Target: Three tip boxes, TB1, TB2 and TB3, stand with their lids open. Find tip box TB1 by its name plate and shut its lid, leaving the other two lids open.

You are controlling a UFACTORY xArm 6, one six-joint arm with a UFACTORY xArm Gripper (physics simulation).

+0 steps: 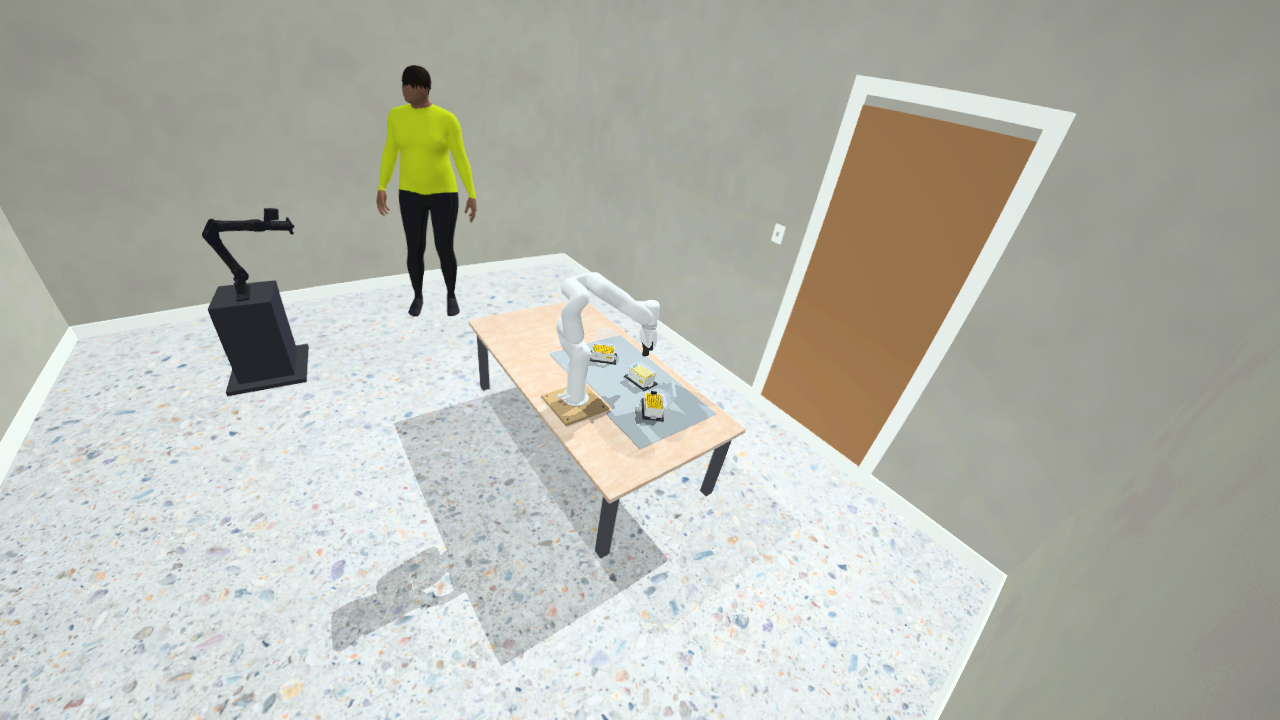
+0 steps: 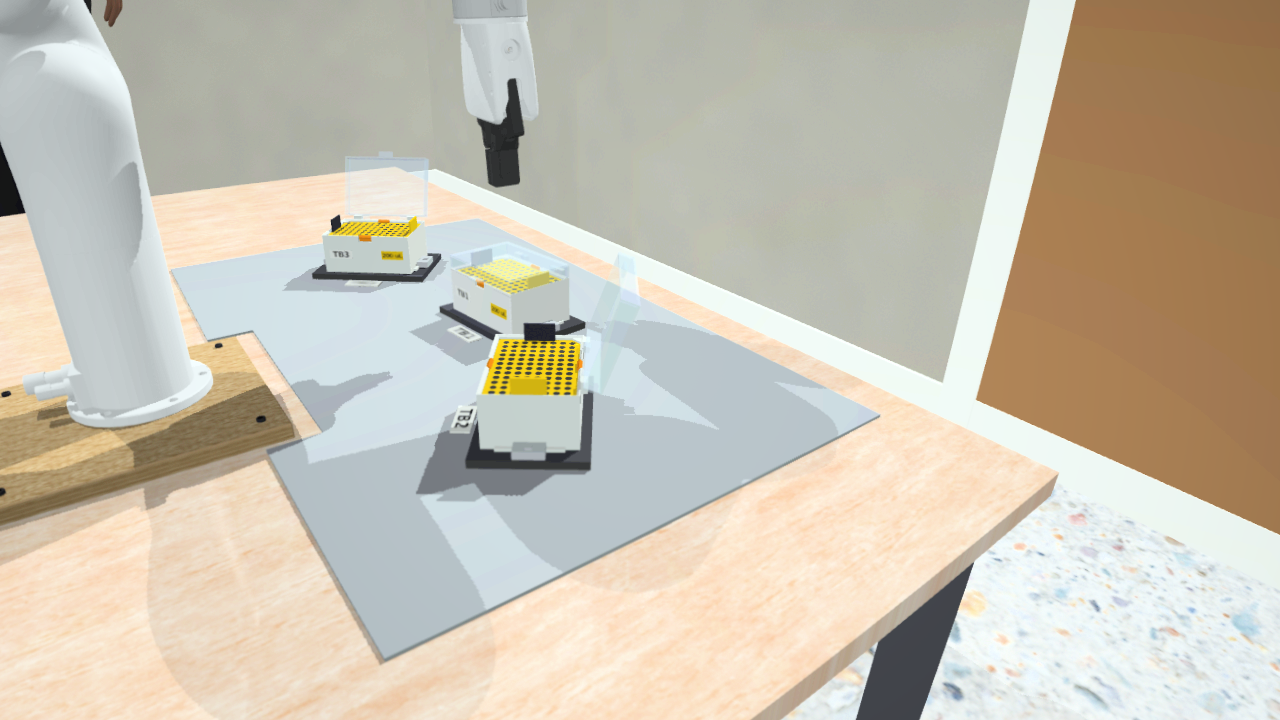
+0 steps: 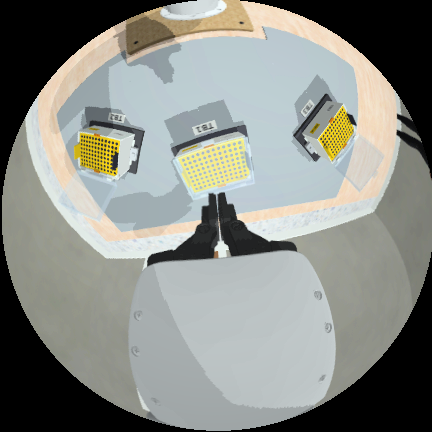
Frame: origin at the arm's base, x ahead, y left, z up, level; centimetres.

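Seen in the pictures: gripper, between the fingertips: (image 1: 645, 355) (image 2: 504, 184) (image 3: 216, 203); arm's base, origin of its link: (image 1: 575, 398) (image 2: 143, 394).
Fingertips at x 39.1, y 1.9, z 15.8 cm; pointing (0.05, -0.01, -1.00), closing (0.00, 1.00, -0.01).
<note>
Offsets run from my fingertips to a thing's top centre. "*": to the spot under its first point. Level surfaces: height alone.
Tip box TB1 {dy +0.2, dx -0.8, dz -9.0 cm} (image 1: 640, 376) (image 2: 510, 295) (image 3: 215, 165) stands in the middle, its name plate {* dy -1.0, dx -6.1, dz -16.5 cm} (image 3: 204, 127) on the mat beside it. Its clear lid lies down over the yellow tip rack. Tip box TB2 {dy -22.7, dx -7.0, dz -9.3 cm} (image 1: 653, 407) (image 2: 530, 420) (image 3: 104, 152) has its clear lid {dy -26.0, dx -1.2, dz -1.4 cm} (image 2: 615, 322) (image 3: 90, 196) standing open. Tip box TB3 {dy +27.0, dx -9.0, dz -9.3 cm} (image 1: 603, 351) (image 2: 371, 250) (image 3: 332, 131) also has its clear lid {* dy +33.3, dx -5.3, dz -6.4 cm} (image 2: 386, 186) (image 3: 361, 162) open. My gripper (image 1: 647, 350) (image 2: 503, 170) (image 3: 216, 203) is shut and empty, well above the table, apart from TB1.
The boxes stand on dark bases on a grey mat {dz -16.7 cm} (image 1: 662, 433) (image 2: 384, 617) (image 3: 280, 65) on a wooden table {dz -17.0 cm} (image 1: 617, 479) (image 2: 626, 644). My arm's base board (image 1: 559, 407) (image 2: 223, 420) (image 3: 200, 30) is beside the mat. A person (image 1: 425, 152) and a black arm on a pedestal (image 1: 250, 331) stand away from the table.
</note>
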